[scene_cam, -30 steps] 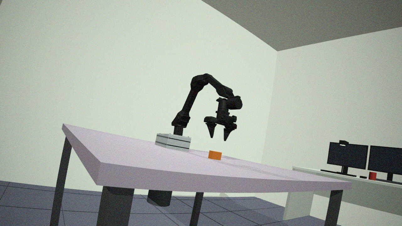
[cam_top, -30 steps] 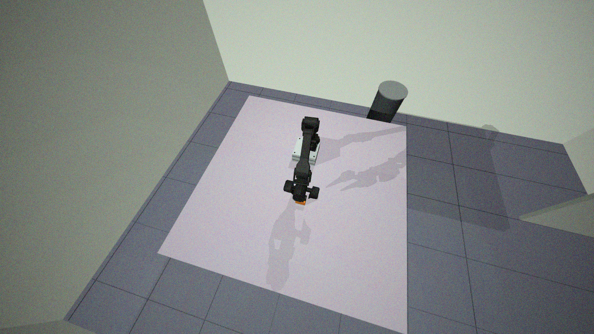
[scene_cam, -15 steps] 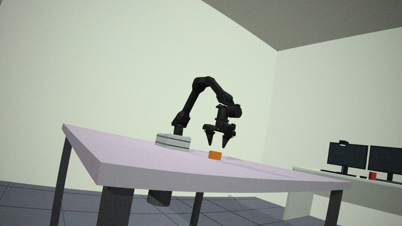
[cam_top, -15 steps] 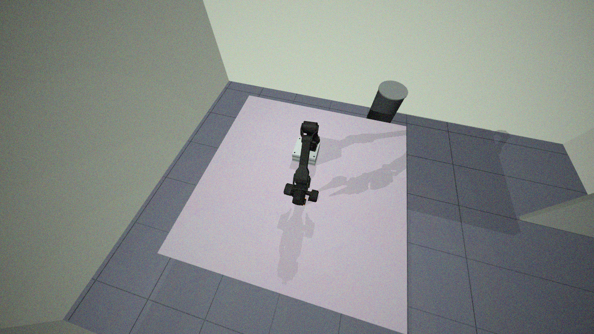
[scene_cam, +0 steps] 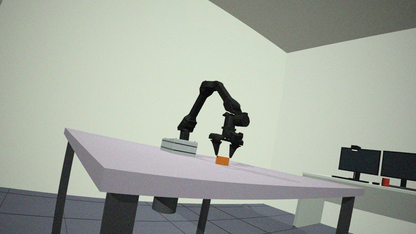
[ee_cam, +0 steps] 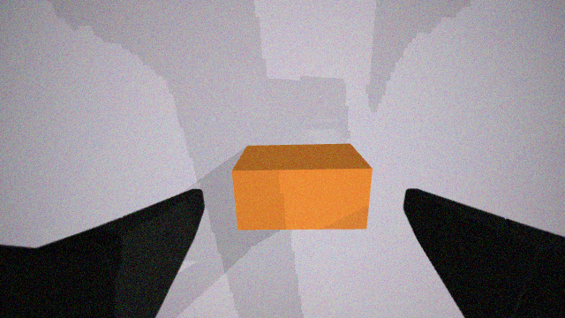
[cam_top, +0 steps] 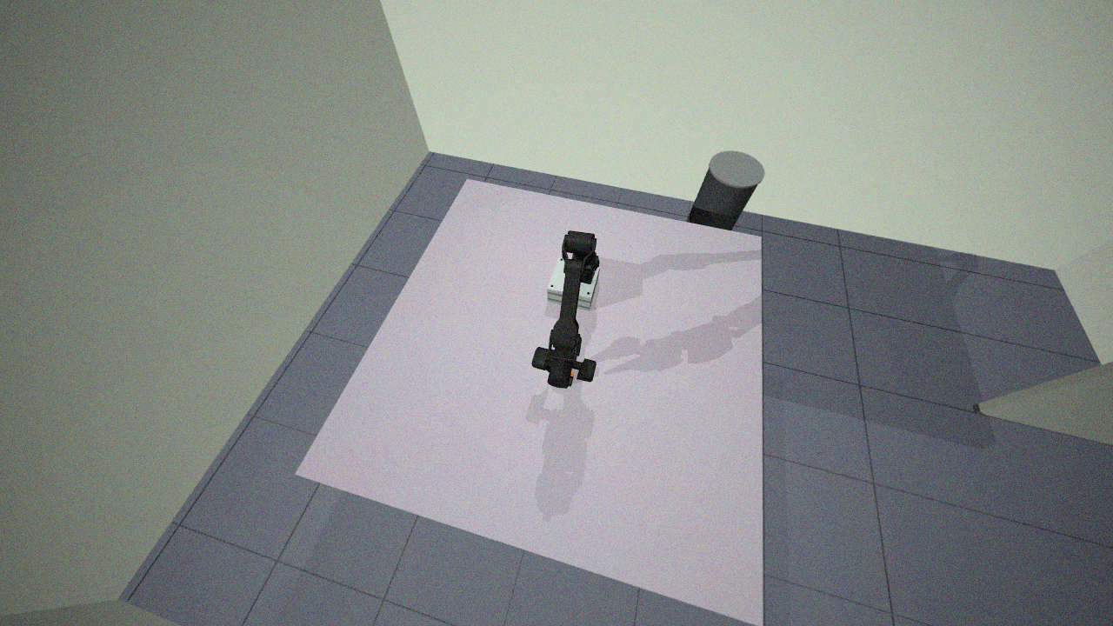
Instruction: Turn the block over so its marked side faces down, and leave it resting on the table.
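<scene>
Now: the orange block 2 cm below my gripper tip and 1 cm behind it.
</scene>
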